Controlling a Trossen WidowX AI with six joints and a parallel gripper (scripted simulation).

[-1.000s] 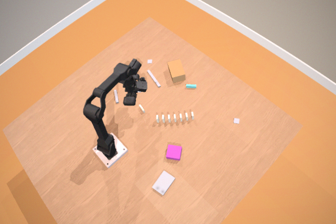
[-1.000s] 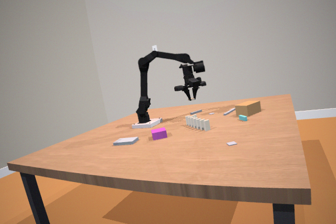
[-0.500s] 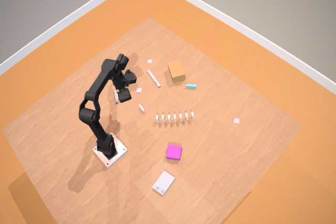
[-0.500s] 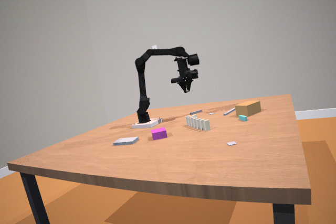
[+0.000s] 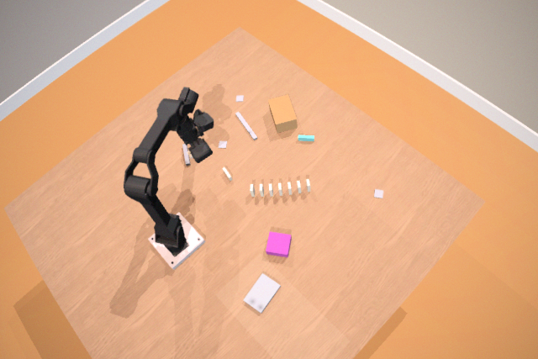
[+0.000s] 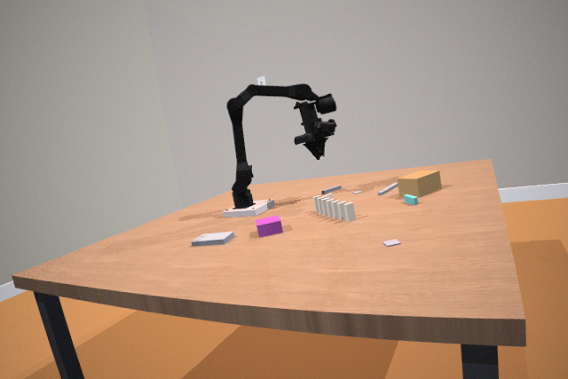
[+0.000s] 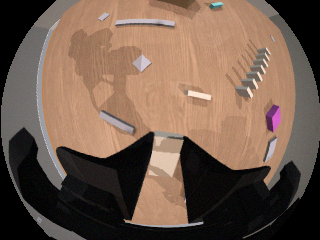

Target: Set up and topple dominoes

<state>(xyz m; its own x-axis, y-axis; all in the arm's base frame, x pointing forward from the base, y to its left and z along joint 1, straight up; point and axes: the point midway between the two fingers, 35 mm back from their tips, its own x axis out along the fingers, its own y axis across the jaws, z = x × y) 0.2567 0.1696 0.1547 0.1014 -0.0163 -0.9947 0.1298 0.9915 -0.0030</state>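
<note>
My gripper tip is 3 cm past the short grey bar, 11 cm to the right of it and 14 cm above it. Also, from my gripper tip: orange box: 35 cm ahead, 2 cm to the right, 12 cm below; teal block: 34 cm ahead, 15 cm to the right, 14 cm below; long grey bar: 22 cm ahead, 5 cm to the left, 14 cm below.
</note>
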